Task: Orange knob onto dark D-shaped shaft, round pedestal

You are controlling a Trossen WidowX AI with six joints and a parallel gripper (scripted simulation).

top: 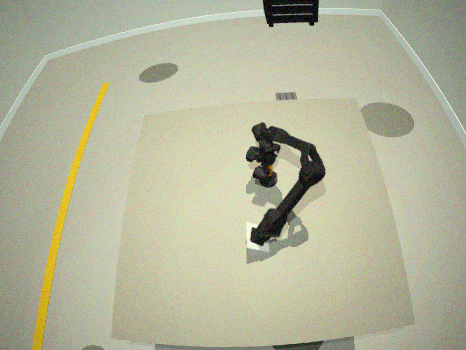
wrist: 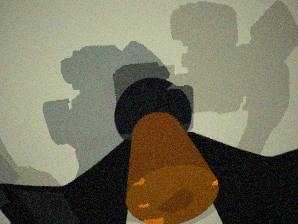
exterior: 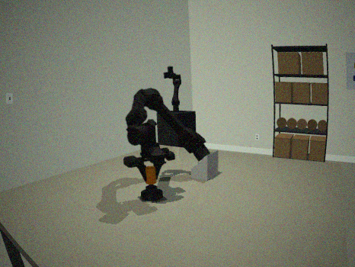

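Now: the dark round pedestal 40 mm below my gripper tip. Round my gripper tip: orange knob: 20 mm above.
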